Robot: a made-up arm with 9 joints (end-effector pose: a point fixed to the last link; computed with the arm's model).
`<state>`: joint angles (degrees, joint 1 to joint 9).
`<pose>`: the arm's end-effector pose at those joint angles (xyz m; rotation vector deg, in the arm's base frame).
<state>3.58 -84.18 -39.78 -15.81 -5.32 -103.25 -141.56 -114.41 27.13</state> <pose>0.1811 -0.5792 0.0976 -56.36 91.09 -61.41</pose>
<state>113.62 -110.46 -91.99 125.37 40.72 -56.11 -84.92 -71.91 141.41</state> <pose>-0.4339 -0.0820 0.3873 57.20 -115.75 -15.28</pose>
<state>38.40 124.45 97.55 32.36 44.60 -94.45 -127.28 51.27 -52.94</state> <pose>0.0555 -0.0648 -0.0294 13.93 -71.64 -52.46</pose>
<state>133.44 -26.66 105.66 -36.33 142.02 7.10 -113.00 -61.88 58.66</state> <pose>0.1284 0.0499 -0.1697 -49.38 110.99 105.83</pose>
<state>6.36 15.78 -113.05 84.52 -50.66 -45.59 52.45 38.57 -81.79</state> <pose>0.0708 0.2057 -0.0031 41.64 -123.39 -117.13</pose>
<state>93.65 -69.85 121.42 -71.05 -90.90 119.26 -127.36 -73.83 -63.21</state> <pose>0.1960 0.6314 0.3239 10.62 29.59 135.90</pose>
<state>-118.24 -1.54 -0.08 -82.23 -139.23 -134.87 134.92 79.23 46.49</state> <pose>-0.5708 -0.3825 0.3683 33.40 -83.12 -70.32</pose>
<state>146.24 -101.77 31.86 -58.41 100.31 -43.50 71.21 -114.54 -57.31</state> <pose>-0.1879 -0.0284 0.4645 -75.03 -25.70 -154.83</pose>
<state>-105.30 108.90 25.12 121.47 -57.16 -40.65 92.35 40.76 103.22</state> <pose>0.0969 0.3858 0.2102 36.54 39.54 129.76</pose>
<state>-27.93 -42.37 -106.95 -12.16 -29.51 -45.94 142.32 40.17 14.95</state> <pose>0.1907 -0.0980 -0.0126 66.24 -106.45 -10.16</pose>
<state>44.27 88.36 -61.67 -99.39 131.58 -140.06 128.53 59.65 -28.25</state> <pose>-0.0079 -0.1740 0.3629 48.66 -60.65 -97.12</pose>
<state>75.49 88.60 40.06 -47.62 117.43 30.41 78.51 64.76 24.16</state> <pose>0.0795 -0.2470 -0.4416 -45.31 122.28 33.01</pose>
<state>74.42 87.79 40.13 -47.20 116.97 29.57 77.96 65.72 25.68</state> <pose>0.0833 -0.2405 -0.4441 -44.56 121.67 34.42</pose>
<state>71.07 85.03 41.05 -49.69 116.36 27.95 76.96 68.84 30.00</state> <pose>0.0657 -0.1965 -0.4631 -40.71 121.37 42.69</pose>
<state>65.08 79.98 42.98 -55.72 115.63 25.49 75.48 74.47 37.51</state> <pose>0.0248 -0.1011 -0.4844 -32.60 119.44 58.76</pose>
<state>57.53 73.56 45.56 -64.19 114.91 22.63 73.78 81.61 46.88</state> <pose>-0.0230 0.0318 -0.4749 -20.89 113.12 78.71</pose>
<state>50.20 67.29 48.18 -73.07 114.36 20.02 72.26 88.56 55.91</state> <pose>-0.0573 0.1611 -0.4236 -8.24 102.74 96.41</pose>
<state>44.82 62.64 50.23 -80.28 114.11 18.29 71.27 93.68 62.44</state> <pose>-0.0739 0.2499 -0.3595 1.94 92.62 108.01</pose>
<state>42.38 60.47 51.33 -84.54 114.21 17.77 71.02 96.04 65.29</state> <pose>-0.0835 0.2909 -0.3195 7.49 87.28 113.48</pose>
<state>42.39 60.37 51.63 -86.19 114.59 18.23 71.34 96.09 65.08</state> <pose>-0.0944 0.2996 -0.3108 8.90 87.07 114.99</pose>
